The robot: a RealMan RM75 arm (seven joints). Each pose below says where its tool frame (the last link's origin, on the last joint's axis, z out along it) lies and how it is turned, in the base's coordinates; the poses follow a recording.
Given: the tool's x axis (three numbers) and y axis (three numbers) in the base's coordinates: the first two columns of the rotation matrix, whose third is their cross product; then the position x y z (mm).
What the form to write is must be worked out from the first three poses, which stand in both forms.
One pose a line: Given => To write
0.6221, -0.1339, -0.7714, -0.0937, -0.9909, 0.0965, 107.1, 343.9, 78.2 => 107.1, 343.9, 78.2; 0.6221, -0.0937, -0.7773; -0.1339, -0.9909, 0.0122; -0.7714, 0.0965, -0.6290
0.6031, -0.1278, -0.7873, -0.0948, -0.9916, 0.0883, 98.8, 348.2, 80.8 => 98.8, 348.2, 80.8; 0.6031, -0.0948, -0.7920; -0.1278, -0.9916, 0.0214; -0.7873, 0.0883, -0.6101
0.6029, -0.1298, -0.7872, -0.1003, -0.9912, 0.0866, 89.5, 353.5, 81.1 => 89.5, 353.5, 81.1; 0.6029, -0.1003, -0.7915; -0.1298, -0.9912, 0.0267; -0.7872, 0.0866, -0.6106
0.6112, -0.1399, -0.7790, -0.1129, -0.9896, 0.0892, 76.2, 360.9, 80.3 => 76.2, 360.9, 80.3; 0.6112, -0.1129, -0.7834; -0.1399, -0.9896, 0.0334; -0.7790, 0.0892, -0.6206
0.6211, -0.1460, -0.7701, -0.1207, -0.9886, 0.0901, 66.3, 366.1, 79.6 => 66.3, 366.1, 79.6; 0.6211, -0.1207, -0.7745; -0.1460, -0.9886, 0.0370; -0.7701, 0.0901, -0.6316
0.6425, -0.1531, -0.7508, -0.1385, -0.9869, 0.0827, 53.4, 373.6, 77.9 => 53.4, 373.6, 77.9; 0.6425, -0.1385, -0.7536; -0.1531, -0.9869, 0.0509; -0.7508, 0.0827, -0.6553
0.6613, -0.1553, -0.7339, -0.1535, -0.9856, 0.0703, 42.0, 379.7, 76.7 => 42.0, 379.7, 76.7; 0.6613, -0.1535, -0.7342; -0.1553, -0.9856, 0.0662; -0.7339, 0.0703, -0.6756
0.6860, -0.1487, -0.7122, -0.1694, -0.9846, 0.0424, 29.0, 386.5, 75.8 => 29.0, 386.5, 75.8; 0.6860, -0.1694, -0.7075; -0.1487, -0.9846, 0.0916; -0.7122, 0.0424, -0.7006
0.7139, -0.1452, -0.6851, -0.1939, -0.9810, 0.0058, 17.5, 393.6, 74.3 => 17.5, 393.6, 74.3; 0.7139, -0.1939, -0.6729; -0.1452, -0.9810, 0.1287; -0.6851, 0.0058, -0.7285
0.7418, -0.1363, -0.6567, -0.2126, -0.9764, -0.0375, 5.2, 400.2, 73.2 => 5.2, 400.2, 73.2; 0.7418, -0.2126, -0.6361; -0.1363, -0.9764, 0.1674; -0.6567, -0.0375, -0.7533
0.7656, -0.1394, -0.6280, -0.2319, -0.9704, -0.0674, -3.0, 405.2, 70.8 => -3.0, 405.2, 70.8; 0.7656, -0.2319, -0.6000; -0.1394, -0.9704, 0.1972; -0.6280, -0.0674, -0.7753
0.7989, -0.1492, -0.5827, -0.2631, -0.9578, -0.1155, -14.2, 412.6, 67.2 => -14.2, 412.6, 67.2; 0.7989, -0.2631, -0.5409; -0.1492, -0.9578, 0.2456; -0.5827, -0.1155, -0.8044
